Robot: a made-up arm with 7 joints. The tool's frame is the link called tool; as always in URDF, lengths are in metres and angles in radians.
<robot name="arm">
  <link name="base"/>
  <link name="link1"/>
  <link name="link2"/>
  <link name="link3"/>
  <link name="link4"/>
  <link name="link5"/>
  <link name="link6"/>
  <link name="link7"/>
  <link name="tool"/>
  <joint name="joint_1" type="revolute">
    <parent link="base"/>
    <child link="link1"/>
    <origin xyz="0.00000 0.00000 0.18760" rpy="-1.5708 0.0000 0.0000"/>
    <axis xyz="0 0 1"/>
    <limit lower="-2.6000" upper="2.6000"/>
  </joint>
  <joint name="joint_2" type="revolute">
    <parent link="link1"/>
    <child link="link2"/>
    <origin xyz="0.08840 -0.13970 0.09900" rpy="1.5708 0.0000 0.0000"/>
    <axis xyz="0 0 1"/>
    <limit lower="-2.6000" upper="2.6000"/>
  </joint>
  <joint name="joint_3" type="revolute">
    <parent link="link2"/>
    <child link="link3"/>
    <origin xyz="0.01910 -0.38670 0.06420" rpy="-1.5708 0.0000 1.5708"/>
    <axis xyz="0 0 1"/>
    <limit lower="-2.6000" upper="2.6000"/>
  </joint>
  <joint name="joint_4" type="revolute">
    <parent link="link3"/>
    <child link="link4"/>
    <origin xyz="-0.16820 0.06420 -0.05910" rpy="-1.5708 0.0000 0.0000"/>
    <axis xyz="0 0 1"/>
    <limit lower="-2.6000" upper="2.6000"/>
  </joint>
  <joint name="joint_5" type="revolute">
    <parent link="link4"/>
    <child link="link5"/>
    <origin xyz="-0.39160 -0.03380 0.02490" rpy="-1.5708 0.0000 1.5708"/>
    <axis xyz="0 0 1"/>
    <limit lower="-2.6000" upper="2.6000"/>
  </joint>
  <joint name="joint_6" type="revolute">
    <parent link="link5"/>
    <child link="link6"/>
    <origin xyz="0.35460 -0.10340 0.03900" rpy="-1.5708 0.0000 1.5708"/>
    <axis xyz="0 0 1"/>
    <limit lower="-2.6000" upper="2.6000"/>
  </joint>
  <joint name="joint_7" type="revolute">
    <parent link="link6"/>
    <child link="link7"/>
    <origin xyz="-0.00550 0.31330 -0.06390" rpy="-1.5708 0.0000 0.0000"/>
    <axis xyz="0 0 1"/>
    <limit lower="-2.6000" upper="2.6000"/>
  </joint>
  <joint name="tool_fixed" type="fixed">
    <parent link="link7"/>
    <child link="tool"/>
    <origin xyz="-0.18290 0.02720 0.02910" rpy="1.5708 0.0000 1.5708"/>
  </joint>
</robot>
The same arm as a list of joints. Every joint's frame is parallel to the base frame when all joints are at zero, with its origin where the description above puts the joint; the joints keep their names.
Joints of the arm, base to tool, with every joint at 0 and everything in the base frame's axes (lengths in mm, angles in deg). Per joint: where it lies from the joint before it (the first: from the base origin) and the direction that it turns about. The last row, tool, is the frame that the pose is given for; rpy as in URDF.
joint_1: axis 0 1 0 xyz 0.0 0.0 187.6
joint_2: axis 0 0 1 xyz 88.4 99.0 139.7
joint_3: axis -1 0 0 xyz 19.1 -386.7 64.2
joint_4: axis 0 0 -1 xyz 59.1 -168.2 -64.2
joint_5: axis 0 -1 0 xyz -33.8 -391.6 -24.9
joint_6: axis -1 0 0 xyz 354.6 -39.0 -103.4
joint_7: axis 0 1 0 xyz 63.9 313.3 -5.5
tool: xyz 27.2 29.1 -182.9 rpy 0.00 0.00 0.00
Joint limits (deg, base to tool): -148.97..148.97 -148.97..148.97 -148.97..148.97 -148.97..148.97 -148.97..148.97 -148.97..148.97 -148.97..148.97

